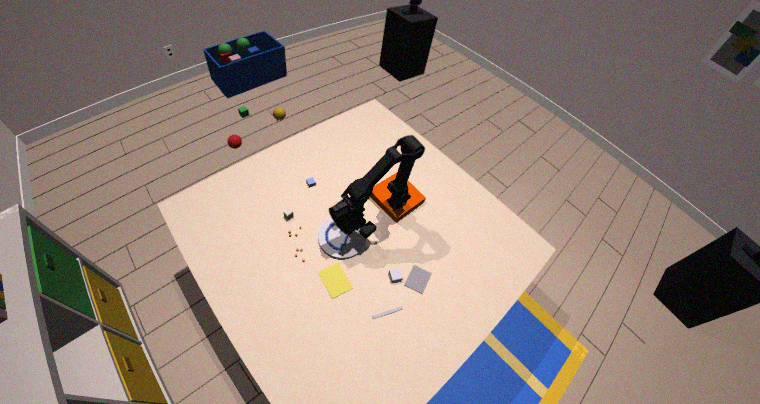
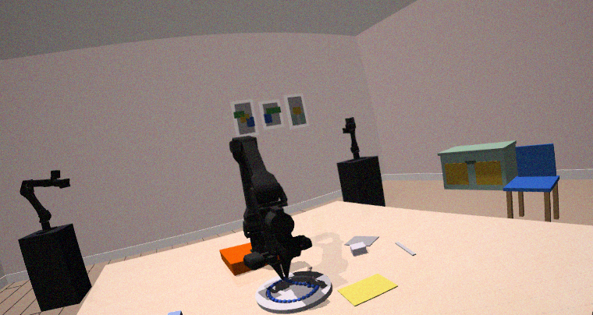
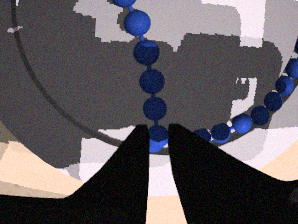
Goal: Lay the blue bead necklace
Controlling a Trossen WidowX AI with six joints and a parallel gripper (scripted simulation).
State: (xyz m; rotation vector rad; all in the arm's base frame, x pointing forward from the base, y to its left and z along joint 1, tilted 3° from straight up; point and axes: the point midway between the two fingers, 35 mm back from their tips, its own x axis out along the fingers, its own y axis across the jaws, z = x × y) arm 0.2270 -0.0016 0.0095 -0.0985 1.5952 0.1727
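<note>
Now: gripper tip 6 cm short of the round bead board and 1 cm above it. From my gripper tip the other things lie so: yellow sheet (18 cm ahead, 14 cm to the left, 2 cm below); small grey block (26 cm to the left, 2 cm behind, 1 cm below); pale cube (21 cm to the right, 19 cm ahead).
</note>
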